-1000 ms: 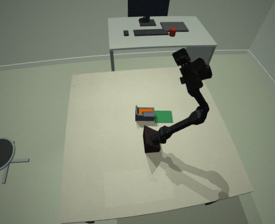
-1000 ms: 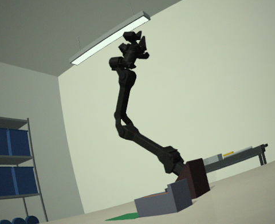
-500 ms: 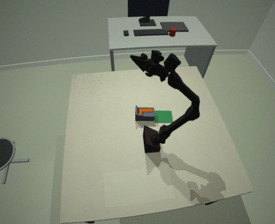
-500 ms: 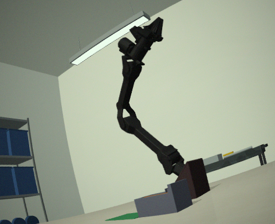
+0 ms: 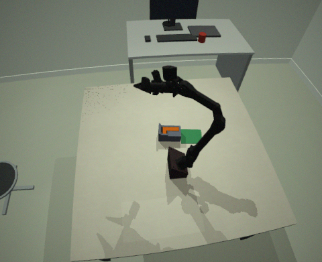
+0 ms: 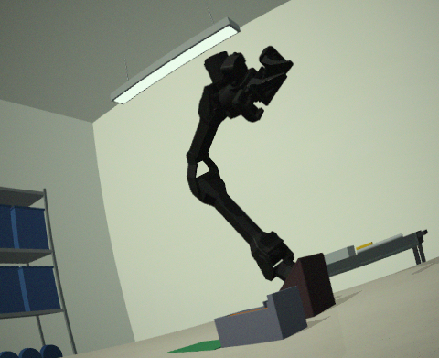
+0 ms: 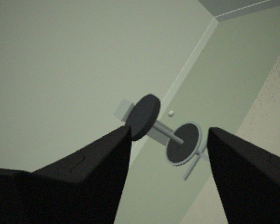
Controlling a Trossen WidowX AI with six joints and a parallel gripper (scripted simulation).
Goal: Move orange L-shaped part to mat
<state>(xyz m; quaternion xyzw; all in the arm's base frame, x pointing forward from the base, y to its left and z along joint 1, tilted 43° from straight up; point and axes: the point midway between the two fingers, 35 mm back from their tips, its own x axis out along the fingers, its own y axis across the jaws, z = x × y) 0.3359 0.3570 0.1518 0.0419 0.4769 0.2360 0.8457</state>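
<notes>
Now: the orange L-shaped part 20 mm behind my gripper tip, 200 mm to the right of it and 440 mm below it. Round my gripper tip: green mat 60 mm behind, 360 mm to the right, 500 mm below.
</notes>
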